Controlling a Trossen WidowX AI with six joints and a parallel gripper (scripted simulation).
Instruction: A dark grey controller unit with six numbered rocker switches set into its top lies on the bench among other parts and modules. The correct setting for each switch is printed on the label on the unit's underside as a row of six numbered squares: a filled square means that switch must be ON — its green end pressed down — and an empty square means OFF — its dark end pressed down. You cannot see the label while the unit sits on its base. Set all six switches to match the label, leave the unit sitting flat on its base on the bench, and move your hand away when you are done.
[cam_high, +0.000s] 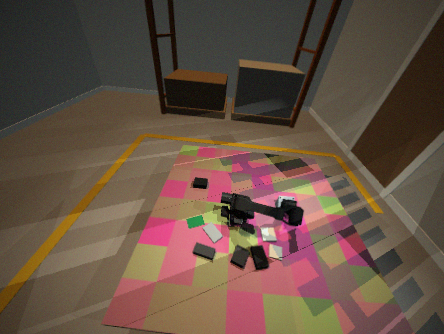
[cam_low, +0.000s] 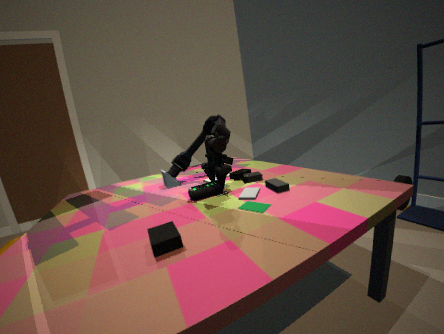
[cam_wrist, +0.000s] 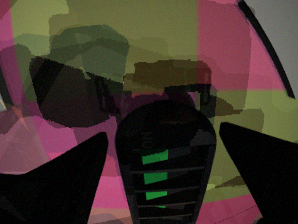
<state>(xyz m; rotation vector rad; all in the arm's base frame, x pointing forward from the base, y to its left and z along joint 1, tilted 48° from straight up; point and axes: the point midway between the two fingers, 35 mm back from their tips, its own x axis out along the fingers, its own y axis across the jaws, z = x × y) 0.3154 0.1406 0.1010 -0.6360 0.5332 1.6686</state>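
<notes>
Right now the grey plate is 12 cm ahead of my gripper tip, 9 cm to the left of it and 2 cm below it. The rest, counted from my gripper tip: white block: 20 cm behind, 4 cm to the left, 2 cm below; then black box: 28 cm ahead, 26 cm to the right, 1 cm below; then green card: 24 cm ahead, 4 cm to the left, 3 cm below.
</notes>
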